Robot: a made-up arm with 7 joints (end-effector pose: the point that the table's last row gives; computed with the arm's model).
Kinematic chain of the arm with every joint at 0, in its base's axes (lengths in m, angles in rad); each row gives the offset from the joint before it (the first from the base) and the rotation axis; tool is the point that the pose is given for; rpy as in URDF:
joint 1: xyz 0 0 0.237 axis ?
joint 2: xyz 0 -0.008 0.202 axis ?
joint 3: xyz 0 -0.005 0.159 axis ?
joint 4: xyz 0 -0.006 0.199 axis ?
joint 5: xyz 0 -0.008 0.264 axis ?
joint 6: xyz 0 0 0.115 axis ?
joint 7: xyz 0 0 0.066 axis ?
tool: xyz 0 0 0 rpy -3.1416 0 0
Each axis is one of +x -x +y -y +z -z.
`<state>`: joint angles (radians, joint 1 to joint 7).
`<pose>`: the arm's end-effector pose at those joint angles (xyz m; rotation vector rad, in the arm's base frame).
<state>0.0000 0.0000 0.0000 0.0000 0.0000 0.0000 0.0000</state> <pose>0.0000 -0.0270 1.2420 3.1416 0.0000 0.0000</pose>
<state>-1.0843 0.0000 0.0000 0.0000 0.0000 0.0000 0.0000</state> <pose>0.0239 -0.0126 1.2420 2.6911 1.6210 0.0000</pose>
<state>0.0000 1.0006 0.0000 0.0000 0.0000 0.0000 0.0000</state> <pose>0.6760 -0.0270 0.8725 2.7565 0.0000 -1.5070</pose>
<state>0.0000 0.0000 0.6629 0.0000 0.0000 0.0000 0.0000</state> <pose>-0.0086 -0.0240 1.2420 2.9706 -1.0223 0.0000</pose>
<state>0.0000 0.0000 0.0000 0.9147 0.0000 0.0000 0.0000</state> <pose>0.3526 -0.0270 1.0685 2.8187 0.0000 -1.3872</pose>
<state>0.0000 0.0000 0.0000 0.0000 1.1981 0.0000 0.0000</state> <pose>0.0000 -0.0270 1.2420 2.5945 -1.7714 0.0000</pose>
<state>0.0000 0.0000 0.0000 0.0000 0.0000 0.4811 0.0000</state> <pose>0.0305 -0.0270 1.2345 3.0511 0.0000 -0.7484</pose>
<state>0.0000 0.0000 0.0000 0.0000 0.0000 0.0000 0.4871</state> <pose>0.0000 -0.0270 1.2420 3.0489 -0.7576 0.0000</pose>
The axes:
joint 1: -z
joint 2: +y
joint 3: -z
joint 4: +y
joint 5: -z
joint 6: +y
joint 7: -z

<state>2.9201 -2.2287 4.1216 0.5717 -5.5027 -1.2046 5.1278</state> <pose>0.5079 -0.0096 -0.1005 0.6404 0.7866 -2.0552</pose>
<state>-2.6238 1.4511 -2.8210 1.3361 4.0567 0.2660 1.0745</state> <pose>-0.4248 0.1014 0.8986 2.8789 0.7969 0.3809</pose>
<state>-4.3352 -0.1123 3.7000 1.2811 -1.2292 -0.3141 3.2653</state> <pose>0.3663 0.2772 0.8886 1.2805 -1.4201 -0.5283</pose>
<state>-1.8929 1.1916 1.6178 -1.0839 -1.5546 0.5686 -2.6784</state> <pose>-0.5203 0.3920 0.6102 -1.2631 0.8930 -2.2437</pose>
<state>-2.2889 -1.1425 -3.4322 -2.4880 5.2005 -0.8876 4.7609</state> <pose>-0.1357 -0.0142 0.6338 0.4323 1.1055 0.6346</pose>
